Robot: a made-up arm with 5 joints.
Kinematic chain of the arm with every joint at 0, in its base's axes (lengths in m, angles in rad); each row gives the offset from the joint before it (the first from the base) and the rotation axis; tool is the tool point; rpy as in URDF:
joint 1: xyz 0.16 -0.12 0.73 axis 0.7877 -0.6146 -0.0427
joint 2: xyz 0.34 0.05 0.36 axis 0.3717 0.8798 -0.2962
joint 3: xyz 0 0.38 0.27 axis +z
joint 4: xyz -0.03 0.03 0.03 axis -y
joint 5: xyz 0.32 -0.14 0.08 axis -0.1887 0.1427 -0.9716
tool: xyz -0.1 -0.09 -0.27 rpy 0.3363 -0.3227 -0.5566
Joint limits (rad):
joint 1: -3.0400..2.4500
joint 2: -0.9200..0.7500
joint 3: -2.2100..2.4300
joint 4: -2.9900..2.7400
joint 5: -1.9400..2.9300
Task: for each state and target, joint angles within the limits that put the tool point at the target. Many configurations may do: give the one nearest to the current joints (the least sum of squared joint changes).
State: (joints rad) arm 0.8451 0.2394 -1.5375 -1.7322 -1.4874
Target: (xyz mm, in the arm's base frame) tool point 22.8 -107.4 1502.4
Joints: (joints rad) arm 1.1743 0.5485 -1.6587 -1.3673 -1.6802
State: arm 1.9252 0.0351 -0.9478 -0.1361 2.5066
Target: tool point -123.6 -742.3 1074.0
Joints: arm 1.9527 -0.0791 -0.8149 -0.1340 2.4254
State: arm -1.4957 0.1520 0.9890 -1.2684 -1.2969
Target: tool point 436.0 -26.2 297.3
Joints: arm -1.6197 0.1009 1.1088 -1.3798 -1.2119
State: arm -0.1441 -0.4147 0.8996 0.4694 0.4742
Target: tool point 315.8 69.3 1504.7
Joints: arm 0.5607 -0.6652 0.6620 0.3274 0.6156
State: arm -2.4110 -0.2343 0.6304 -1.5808 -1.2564
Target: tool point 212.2 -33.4 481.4
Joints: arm -2.2134 -0.5174 0.4043 -1.8858 -1.3333
